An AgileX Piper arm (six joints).
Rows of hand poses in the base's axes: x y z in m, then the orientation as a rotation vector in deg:
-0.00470 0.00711 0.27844 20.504 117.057 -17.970
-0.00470 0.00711 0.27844 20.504 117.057 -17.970
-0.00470 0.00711 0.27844 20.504 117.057 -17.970
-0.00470 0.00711 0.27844 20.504 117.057 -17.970
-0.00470 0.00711 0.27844 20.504 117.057 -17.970
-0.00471 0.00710 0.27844 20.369 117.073 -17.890
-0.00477 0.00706 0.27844 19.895 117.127 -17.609
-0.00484 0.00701 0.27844 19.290 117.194 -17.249
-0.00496 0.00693 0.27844 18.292 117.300 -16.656
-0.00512 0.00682 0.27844 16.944 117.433 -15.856
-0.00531 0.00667 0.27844 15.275 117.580 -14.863
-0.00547 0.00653 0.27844 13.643 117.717 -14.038
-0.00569 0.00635 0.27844 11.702 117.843 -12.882
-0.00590 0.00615 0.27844 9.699 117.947 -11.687
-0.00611 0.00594 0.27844 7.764 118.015 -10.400
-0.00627 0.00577 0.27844 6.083 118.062 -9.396
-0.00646 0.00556 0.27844 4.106 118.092 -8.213
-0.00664 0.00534 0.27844 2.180 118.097 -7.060
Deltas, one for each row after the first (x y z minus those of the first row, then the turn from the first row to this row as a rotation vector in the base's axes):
0.00000 0.00000 0.00000 0.000 0.000 0.000
0.00000 0.00000 0.00000 0.000 0.000 0.000
0.00000 0.00000 0.00000 0.000 0.000 0.000
0.00000 0.00000 0.00000 0.000 0.000 0.000
-0.00001 -0.00001 0.00000 0.000 0.000 0.131
-0.00007 -0.00005 0.00000 0.000 0.000 0.590
-0.00014 -0.00010 0.00000 0.000 -0.001 1.177
-0.00026 -0.00018 0.00000 0.000 -0.001 2.144
-0.00042 -0.00029 0.00000 0.000 0.000 3.450
-0.00061 -0.00044 0.00000 0.000 0.000 5.067
-0.00077 -0.00058 0.00000 -0.099 0.038 6.585
-0.00099 -0.00076 0.00000 -0.099 0.037 8.465
-0.00120 -0.00096 0.00000 -0.100 0.035 10.405
-0.00141 -0.00117 0.00000 -0.011 0.003 12.336
-0.00157 -0.00134 0.00000 -0.011 0.004 13.965
-0.00176 -0.00155 0.00000 -0.011 0.003 15.881
-0.00194 -0.00177 0.00000 -0.011 0.003 17.748

